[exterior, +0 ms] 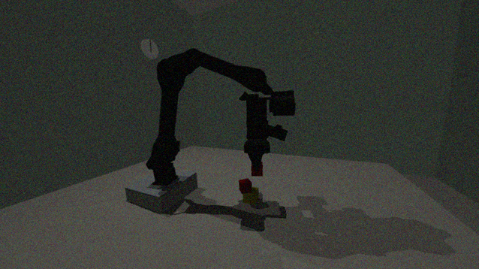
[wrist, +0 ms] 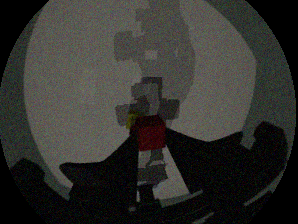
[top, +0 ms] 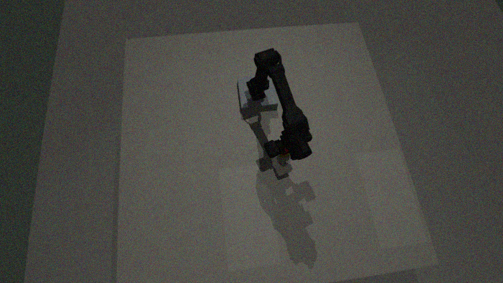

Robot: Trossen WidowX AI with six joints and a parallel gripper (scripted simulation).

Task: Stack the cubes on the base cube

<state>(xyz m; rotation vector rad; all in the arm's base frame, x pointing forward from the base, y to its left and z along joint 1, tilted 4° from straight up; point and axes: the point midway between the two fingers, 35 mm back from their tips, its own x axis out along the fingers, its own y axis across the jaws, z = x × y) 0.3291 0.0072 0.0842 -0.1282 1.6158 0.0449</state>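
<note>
Right now the yellow base cube is 2 cm behind my gripper tip, 2 cm to the left of it and 10 cm below it.
</note>
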